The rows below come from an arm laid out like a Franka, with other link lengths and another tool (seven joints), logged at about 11 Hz.
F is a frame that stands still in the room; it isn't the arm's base.
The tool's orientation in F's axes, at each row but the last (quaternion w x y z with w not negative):
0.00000, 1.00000, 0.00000, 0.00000
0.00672, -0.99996, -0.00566, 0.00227
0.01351, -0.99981, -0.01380, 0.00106
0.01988, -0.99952, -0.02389, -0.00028
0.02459, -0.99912, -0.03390, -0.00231
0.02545, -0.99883, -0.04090, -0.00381
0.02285, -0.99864, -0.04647, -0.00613
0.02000, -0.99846, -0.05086, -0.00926
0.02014, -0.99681, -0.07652, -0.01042
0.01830, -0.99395, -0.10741, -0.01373
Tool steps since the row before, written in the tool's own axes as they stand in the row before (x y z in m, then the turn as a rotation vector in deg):
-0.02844, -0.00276, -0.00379, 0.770, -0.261, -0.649
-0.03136, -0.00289, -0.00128, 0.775, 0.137, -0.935
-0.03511, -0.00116, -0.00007, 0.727, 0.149, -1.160
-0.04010, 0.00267, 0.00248, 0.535, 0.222, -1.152
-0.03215, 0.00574, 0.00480, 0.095, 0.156, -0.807
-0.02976, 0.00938, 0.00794, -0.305, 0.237, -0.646
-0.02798, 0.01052, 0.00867, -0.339, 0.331, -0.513
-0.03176, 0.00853, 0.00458, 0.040, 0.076, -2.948
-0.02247, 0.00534, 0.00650, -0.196, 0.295, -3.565
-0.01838, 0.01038, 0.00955, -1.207, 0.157, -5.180
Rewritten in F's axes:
-0.02844, 0.00276, 0.00379, 0.770, 0.261, 0.649
-0.03138, 0.00252, 0.00146, 0.781, -0.141, 0.930
-0.03513, 0.00019, 0.00016, 0.734, -0.160, 1.154
-0.03993, -0.00448, -0.00264, 0.545, -0.242, 1.143
-0.03167, -0.00766, -0.00528, 0.103, -0.189, 0.799
-0.02885, -0.01136, -0.00869, -0.288, -0.294, 0.630
-0.02679, -0.01265, -0.00954, -0.312, -0.384, 0.493
-0.03065, -0.01151, -0.00556, -0.001, -0.192, 2.943
-0.02127, -0.00842, -0.00724, -0.212, -0.470, 3.545
-0.01550, -0.01367, -0.01046, -1.266, -0.614, 5.132

